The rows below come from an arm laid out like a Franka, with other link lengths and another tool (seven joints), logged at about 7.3 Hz.
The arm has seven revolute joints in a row. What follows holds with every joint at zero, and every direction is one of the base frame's.
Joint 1 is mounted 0.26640 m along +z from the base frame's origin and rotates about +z.
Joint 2 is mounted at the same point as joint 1 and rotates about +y.
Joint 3 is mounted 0.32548 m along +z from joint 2 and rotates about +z.
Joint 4 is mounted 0.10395 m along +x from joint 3 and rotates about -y.
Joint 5 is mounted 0.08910 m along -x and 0.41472 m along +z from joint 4 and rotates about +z.
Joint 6 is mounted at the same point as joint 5 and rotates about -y.
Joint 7 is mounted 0.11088 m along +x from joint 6 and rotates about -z.
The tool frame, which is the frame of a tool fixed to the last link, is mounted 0.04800 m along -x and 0.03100 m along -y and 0.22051 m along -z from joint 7; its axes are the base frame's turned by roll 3.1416, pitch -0.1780 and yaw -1.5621 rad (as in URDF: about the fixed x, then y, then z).
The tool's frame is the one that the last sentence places.
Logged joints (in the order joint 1, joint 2, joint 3, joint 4, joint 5, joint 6, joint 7), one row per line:
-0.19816 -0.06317 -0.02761 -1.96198 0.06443 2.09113 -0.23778
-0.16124 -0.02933 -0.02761 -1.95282 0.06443 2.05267 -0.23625
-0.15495 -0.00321 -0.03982 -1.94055 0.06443 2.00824 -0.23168
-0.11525 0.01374 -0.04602 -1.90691 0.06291 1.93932 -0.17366
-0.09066 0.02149 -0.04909 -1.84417 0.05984 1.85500 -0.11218
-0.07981 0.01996 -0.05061 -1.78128 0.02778 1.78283 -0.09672
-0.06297 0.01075 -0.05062 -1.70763 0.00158 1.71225 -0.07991
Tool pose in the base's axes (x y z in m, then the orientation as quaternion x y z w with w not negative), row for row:
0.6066 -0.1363 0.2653 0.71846 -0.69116 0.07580 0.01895
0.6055 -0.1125 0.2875 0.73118 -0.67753 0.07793 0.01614
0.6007 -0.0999 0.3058 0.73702 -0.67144 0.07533 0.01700
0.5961 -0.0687 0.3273 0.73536 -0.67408 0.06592 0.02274
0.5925 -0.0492 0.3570 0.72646 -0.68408 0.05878 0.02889
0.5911 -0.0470 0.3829 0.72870 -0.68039 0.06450 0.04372
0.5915 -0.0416 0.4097 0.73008 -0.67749 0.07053 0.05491
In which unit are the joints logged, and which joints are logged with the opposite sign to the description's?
The joints are logged in radians. Opposite sign: joint 2, joint 3.
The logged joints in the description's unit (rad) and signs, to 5 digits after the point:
-0.19816 0.06317 0.02761 -1.96198 0.06443 2.09113 -0.23778
-0.16124 0.02933 0.02761 -1.95282 0.06443 2.05267 -0.23625
-0.15495 0.00321 0.03982 -1.94055 0.06443 2.00824 -0.23168
-0.11525 -0.01374 0.04602 -1.90691 0.06291 1.93932 -0.17366
-0.09066 -0.02149 0.04909 -1.84417 0.05984 1.85500 -0.11218
-0.07981 -0.01996 0.05061 -1.78128 0.02778 1.78283 -0.09672
-0.06297 -0.01075 0.05062 -1.70763 0.00158 1.71225 -0.07991

